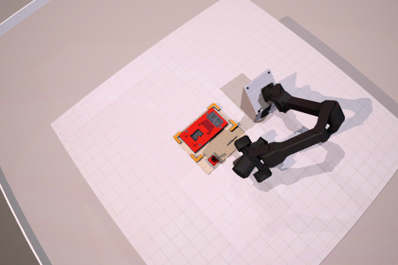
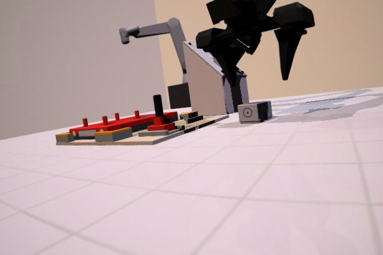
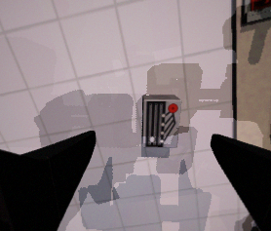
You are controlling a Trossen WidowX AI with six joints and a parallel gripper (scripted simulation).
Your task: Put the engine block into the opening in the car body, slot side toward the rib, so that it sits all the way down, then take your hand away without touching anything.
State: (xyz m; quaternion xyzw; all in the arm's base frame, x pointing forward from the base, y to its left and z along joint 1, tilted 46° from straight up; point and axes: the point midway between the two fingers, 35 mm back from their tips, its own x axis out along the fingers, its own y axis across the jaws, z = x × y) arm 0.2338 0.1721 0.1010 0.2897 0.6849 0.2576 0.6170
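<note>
Right now my gripper tip is 10 mm to the left of the engine block and 50 mm above it.
</note>
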